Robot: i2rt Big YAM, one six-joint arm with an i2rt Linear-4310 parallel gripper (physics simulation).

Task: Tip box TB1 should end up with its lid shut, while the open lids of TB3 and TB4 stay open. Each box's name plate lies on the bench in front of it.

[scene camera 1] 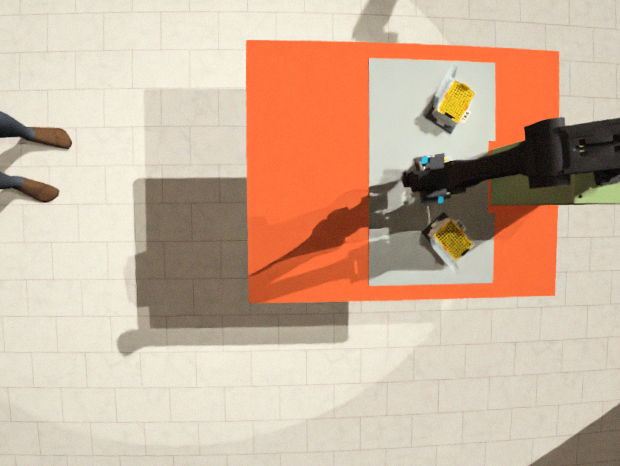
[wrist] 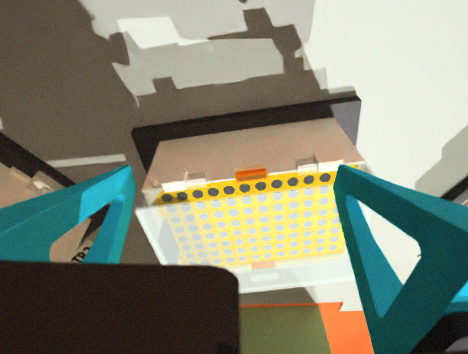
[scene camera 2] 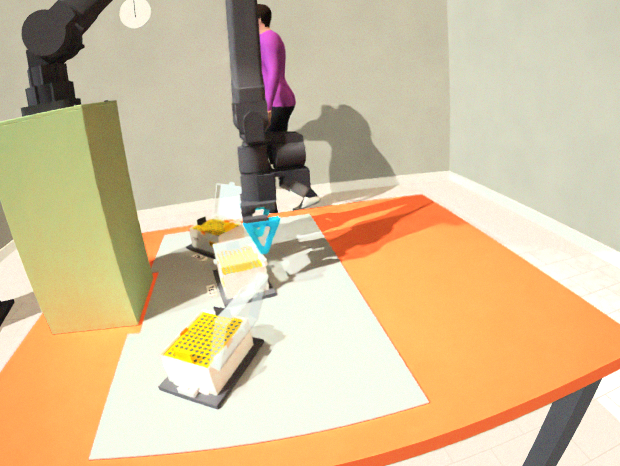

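Where they show: gripper, fingertip midpoint: (wrist: 234, 176) (scene camera 2: 261, 244); arm's base, link origin: (scene camera 2: 54, 111).
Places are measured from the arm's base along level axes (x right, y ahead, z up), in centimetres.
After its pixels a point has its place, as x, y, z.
Observation:
TB1, the middle box (scene camera 2: 243, 280) @[10.2, 29.5, -36.9] (wrist: 250, 147) @[4.5, 34.4, -37.7], has its clear lid (scene camera 2: 233, 248) @[2.8, 29.8, -33.2] (wrist: 260, 225) @[4.4, 32.3, -33.2] lying over the yellow rack. One row of holes shows beyond the lid's hinge-side edge; whether it is fully down is hard to tell. My gripper (scene camera 1: 432, 180) @[3.7, 35.6, -33.4] (scene camera 2: 261, 235) @[3.7, 35.6, -33.4] (wrist: 234, 176) @[3.7, 35.6, -33.4] is open and empty, above TB1's hinge side, hiding TB1 in the first scene view. TB3 (scene camera 1: 452, 239) @[-17.1, 29.3, -35.3] (scene camera 2: 215, 231) @[-14.4, 28.6, -35.3] stands with its lid (scene camera 2: 228, 200) @[-22.8, 34.3, -30.6] open; its plate (wrist: 81, 255) @[-14.1, 23.4, -40.8] shows in the wrist view. TB4 (scene camera 1: 457, 101) @[27.4, 19.0, -35.3] (scene camera 2: 200, 340) @[27.7, 18.6, -35.2] stands with its lid (scene camera 1: 442, 92) @[30.9, 23.8, -34.5] (scene camera 2: 253, 300) @[31.8, 26.8, -28.2] open.
The boxes stand on a grey mat (scene camera 1: 395, 100) @[32.5, 37.7, -41.0] (scene camera 2: 320, 390) @[38.9, 32.3, -41.0] on the orange bench (scene camera 1: 305, 125) @[30.0, 69.4, -41.3] (scene camera 2: 476, 310) @[35.9, 64.8, -41.3]. A green pedestal (scene camera 1: 596, 192) @[-7.6, 4.4, 0.0] (scene camera 2: 50, 210) @[8.0, -2.5, -16.3] carries the arm. TB3 and TB4 flank TB1 closely. A person (scene camera 2: 275, 75) stands beyond the bench.

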